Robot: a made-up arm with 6 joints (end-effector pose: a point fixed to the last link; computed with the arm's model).
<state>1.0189 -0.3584 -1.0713 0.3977 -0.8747 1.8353</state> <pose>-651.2 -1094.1 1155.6 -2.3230 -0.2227 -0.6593</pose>
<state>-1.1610 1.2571 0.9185 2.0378 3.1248 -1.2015</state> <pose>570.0 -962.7 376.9 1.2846 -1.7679 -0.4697</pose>
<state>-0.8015 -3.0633 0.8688 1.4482 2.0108 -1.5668</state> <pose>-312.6 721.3 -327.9 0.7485 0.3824 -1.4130</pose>
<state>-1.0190 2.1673 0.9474 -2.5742 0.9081 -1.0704</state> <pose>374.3 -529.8 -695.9 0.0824 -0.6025 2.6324</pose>
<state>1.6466 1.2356 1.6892 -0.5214 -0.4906 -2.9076</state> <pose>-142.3 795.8 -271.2 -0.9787 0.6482 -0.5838</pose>
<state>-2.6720 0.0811 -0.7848 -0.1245 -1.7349 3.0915</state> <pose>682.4 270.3 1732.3 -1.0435 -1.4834 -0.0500</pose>
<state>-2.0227 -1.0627 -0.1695 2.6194 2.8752 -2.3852</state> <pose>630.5 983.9 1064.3 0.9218 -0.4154 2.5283</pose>
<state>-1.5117 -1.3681 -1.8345 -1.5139 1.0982 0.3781</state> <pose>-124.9 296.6 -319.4 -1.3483 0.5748 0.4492</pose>
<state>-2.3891 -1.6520 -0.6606 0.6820 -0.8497 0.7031</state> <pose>853.2 876.6 -200.2 0.7917 -2.0774 1.6532</pose>
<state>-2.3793 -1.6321 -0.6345 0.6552 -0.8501 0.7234</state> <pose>870.5 907.7 -157.6 0.7810 -2.1146 1.6754</pose>
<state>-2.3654 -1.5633 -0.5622 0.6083 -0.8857 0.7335</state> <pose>922.4 983.5 -10.8 0.7920 -2.2336 1.7149</pose>
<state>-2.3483 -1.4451 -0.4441 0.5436 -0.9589 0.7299</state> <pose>980.7 1076.6 259.0 0.8094 -2.4320 1.7759</pose>
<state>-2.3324 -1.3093 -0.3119 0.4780 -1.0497 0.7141</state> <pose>999.5 1129.3 585.3 -0.7117 2.3495 -1.6372</pose>
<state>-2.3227 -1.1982 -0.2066 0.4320 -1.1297 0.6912</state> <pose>978.9 1127.1 852.1 -0.6178 2.2476 -1.5192</pose>
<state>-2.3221 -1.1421 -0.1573 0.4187 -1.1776 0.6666</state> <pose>959.1 1107.7 980.4 -0.5815 2.1911 -1.4644</pose>
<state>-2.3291 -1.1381 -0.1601 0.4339 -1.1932 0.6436</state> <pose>962.3 1099.3 983.3 -0.6046 2.1790 -1.4584</pose>
